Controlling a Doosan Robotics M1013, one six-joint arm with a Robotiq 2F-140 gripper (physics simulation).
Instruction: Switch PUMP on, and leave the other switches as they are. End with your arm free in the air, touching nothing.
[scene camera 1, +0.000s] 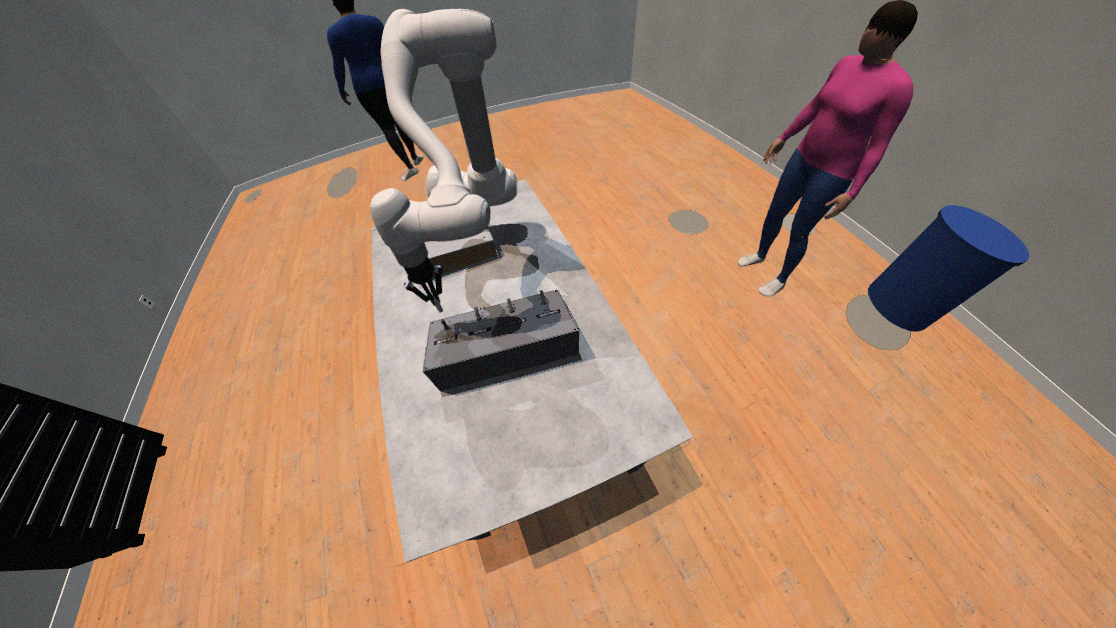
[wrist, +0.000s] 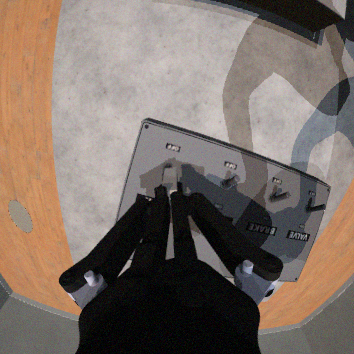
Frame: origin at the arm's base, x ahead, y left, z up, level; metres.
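Seen in the pictures: gripper, fingertip midpoint: (scene camera 1: 440, 309) (wrist: 171, 176).
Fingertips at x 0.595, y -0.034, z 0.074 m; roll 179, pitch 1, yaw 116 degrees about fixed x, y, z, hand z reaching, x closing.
Offsets run from my fingertips to a thing's top centre. Level surfaces: height alone.
The grey switch panel (scene camera 1: 503, 353) (wrist: 155, 135) stands on the table with four levers in a row. The leftmost lever {dz -0.035, dx +0.019, dy -0.005 m} (scene camera 1: 445, 323) is mostly hidden behind the fingertips in the wrist view, so its position cannot be told. The second lever {dz -0.044, dx -0.001, dy +0.114 m} (scene camera 1: 477, 314) (wrist: 230, 181), the third lever {dz -0.044, dx -0.007, dy +0.234 m} (scene camera 1: 511, 304) (wrist: 280, 195) by the BRAKE label {dz -0.055, dx +0.076, dy +0.238 m} (wrist: 261, 229) and the fourth lever {dz -0.044, dx -0.012, dy +0.354 m} (scene camera 1: 543, 296) (wrist: 316, 206) by the VALVE label {dz -0.055, dx +0.070, dy +0.358 m} (wrist: 298, 235) lean alike. No PUMP label is readable. My gripper (scene camera 1: 438, 306) (wrist: 171, 176) is shut and empty, just above the leftmost lever, apparently apart from it.
A dark box (scene camera 1: 468, 254) (wrist: 295, 15) lies on the table {dz -0.170 m} (scene camera 1: 437, 499) (wrist: 115, 75) behind the panel, near the arm's base. A person in pink (scene camera 1: 854, 117) and a blue barrel (scene camera 1: 936, 273) stand to the right, a person in blue (scene camera 1: 358, 46) at the back.
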